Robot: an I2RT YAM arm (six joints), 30 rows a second.
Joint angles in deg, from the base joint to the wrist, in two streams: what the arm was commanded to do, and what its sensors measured. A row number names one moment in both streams.
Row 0, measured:
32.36 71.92 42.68 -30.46 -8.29 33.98
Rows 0 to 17, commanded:
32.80 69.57 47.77 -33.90 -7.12 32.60
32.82 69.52 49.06 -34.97 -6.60 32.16
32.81 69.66 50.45 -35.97 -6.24 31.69
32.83 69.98 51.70 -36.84 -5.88 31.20
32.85 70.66 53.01 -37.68 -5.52 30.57
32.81 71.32 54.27 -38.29 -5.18 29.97
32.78 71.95 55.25 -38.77 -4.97 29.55
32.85 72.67 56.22 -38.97 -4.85 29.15
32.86 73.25 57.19 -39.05 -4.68 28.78
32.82 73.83 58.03 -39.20 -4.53 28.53
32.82 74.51 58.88 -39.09 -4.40 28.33
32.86 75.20 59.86 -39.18 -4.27 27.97
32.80 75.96 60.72 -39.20 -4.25 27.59
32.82 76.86 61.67 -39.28 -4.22 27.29
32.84 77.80 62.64 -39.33 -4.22 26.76
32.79 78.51 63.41 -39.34 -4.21 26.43
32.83 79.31 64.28 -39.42 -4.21 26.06
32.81 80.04 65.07 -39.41 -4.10 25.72
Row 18, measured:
32.36 78.85 62.02 -39.33 -4.32 27.53
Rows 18 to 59, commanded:
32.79 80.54 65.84 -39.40 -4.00 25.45
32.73 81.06 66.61 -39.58 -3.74 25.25
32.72 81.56 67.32 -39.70 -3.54 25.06
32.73 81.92 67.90 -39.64 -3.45 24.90
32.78 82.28 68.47 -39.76 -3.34 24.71
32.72 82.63 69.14 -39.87 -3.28 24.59
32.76 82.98 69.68 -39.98 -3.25 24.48
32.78 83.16 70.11 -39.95 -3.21 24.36
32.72 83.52 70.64 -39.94 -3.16 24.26
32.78 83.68 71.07 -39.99 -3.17 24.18
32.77 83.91 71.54 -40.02 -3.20 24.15
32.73 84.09 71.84 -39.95 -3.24 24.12
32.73 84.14 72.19 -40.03 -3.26 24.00
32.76 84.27 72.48 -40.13 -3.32 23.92
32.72 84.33 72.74 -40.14 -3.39 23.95
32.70 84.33 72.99 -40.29 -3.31 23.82
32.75 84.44 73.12 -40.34 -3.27 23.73
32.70 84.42 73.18 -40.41 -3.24 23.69
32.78 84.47 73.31 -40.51 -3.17 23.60
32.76 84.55 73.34 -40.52 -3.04 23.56
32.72 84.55 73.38 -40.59 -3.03 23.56
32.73 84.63 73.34 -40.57 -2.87 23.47
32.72 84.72 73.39 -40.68 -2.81 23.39
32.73 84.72 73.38 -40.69 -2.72 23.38
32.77 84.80 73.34 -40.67 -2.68 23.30
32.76 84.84 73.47 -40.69 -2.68 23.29
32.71 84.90 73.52 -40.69 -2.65 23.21
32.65 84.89 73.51 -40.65 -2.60 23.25
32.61 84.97 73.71 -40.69 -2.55 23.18
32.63 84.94 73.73 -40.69 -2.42 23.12
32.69 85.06 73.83 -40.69 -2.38 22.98
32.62 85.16 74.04 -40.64 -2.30 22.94
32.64 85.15 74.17 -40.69 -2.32 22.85
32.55 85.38 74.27 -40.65 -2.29 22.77
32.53 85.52 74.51 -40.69 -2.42 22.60
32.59 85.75 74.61 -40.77 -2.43 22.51
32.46 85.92 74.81 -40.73 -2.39 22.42
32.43 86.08 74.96 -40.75 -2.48 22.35
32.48 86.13 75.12 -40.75 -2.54 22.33
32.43 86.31 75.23 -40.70 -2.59 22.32
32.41 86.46 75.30 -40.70 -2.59 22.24
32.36 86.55 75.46 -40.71 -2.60 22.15
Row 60, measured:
32.36 86.30 73.14 -41.60 -2.35 22.74
